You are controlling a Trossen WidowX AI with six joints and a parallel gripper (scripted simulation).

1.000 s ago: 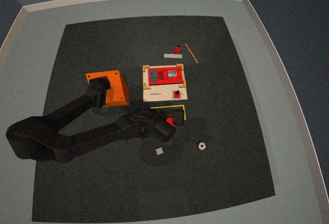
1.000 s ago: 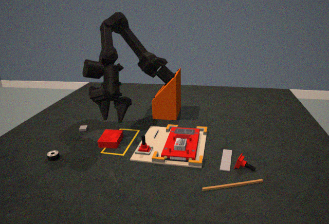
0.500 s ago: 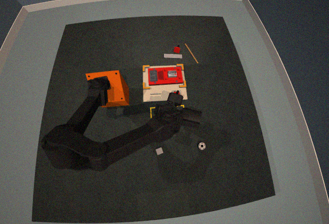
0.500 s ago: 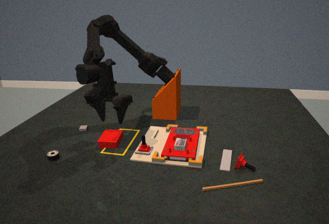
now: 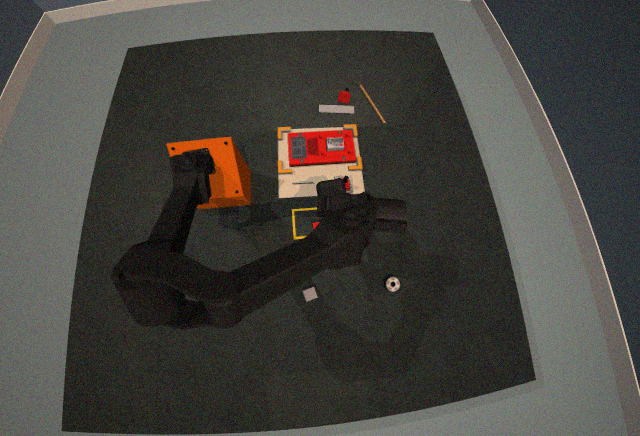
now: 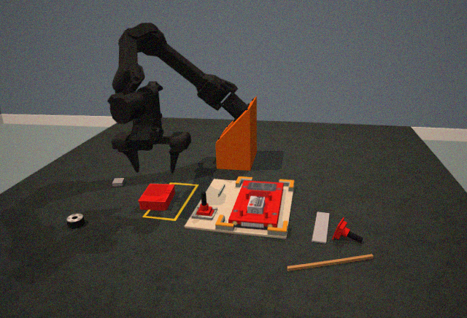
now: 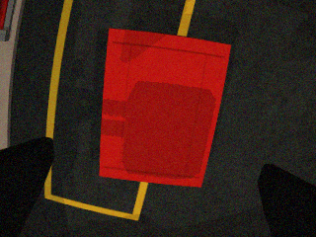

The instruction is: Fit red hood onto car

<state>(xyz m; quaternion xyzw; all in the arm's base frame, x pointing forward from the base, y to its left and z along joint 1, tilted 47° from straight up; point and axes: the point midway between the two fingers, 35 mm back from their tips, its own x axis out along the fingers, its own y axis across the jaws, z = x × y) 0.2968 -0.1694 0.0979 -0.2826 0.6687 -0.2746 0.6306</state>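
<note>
The red hood lies 6 cm below my gripper tip. From my gripper tip the other things lie so: grey engine block: 26 cm to the left, 6 cm below, 5 cm ahead; then wooden stick: 42 cm to the left, 21 cm ahead, 8 cm below; then white bar: 41 cm to the left, 9 cm ahead, 8 cm below.
</note>
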